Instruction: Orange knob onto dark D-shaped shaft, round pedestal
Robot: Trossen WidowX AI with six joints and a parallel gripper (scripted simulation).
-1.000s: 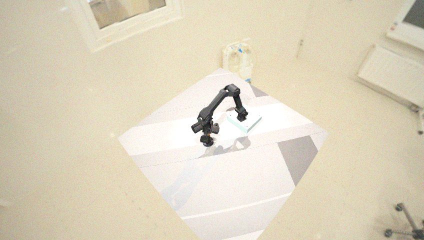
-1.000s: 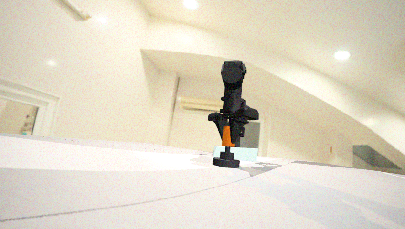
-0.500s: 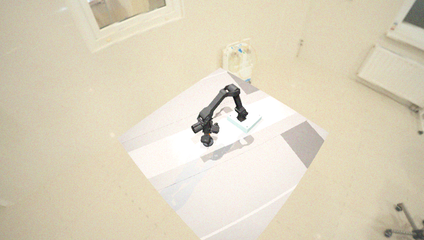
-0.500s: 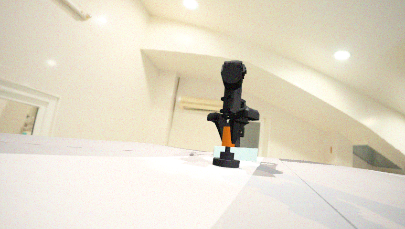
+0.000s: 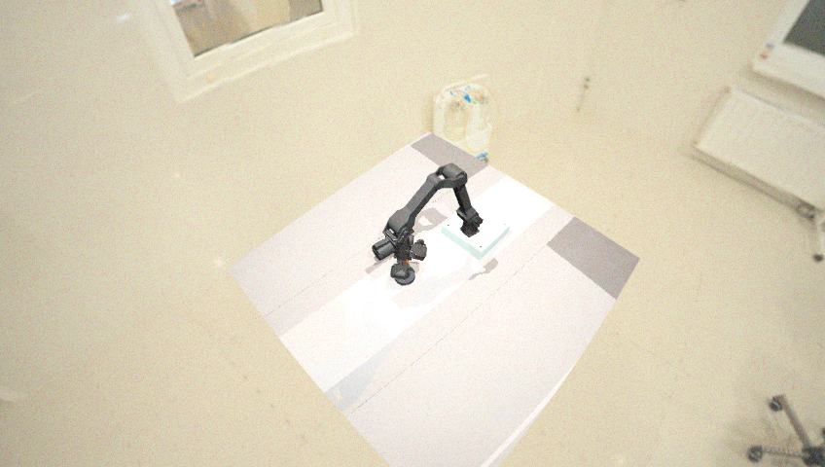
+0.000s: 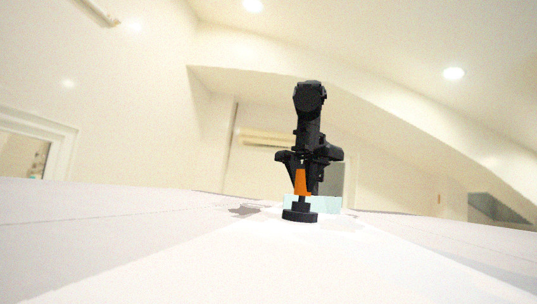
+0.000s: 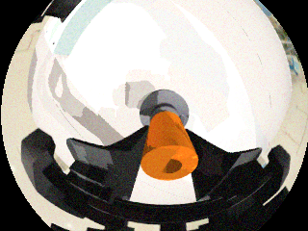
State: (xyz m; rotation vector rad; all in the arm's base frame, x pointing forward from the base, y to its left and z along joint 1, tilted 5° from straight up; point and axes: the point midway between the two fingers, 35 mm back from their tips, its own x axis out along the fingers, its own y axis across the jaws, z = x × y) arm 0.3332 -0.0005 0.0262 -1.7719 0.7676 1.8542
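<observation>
Now: gripper tip 4 cm above the pedestal. Also, from my gripper tip: orange knob 2 cm above.
</observation>
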